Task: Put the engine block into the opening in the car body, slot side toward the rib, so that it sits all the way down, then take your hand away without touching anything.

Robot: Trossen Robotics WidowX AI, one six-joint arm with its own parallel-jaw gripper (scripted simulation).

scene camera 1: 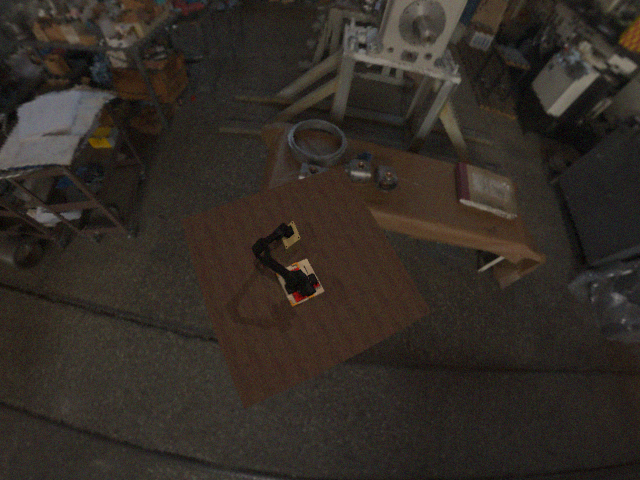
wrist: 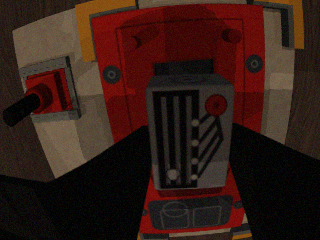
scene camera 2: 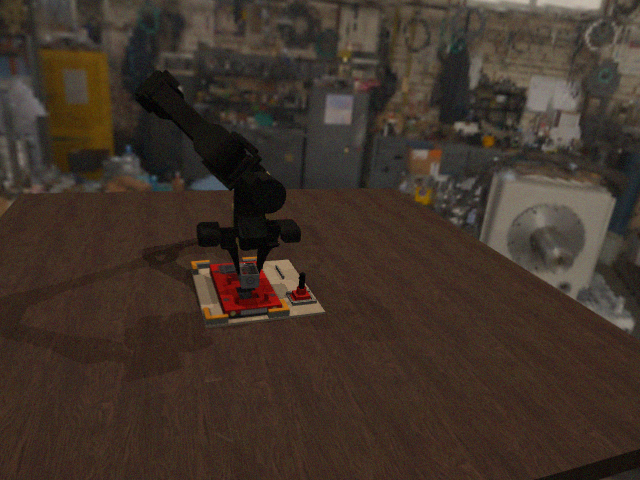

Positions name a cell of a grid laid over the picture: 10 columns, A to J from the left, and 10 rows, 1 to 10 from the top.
Scene:
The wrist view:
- my gripper: F6
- engine block: F5, held by my gripper
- red car body: E3
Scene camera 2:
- my gripper: D6
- red car body: D7

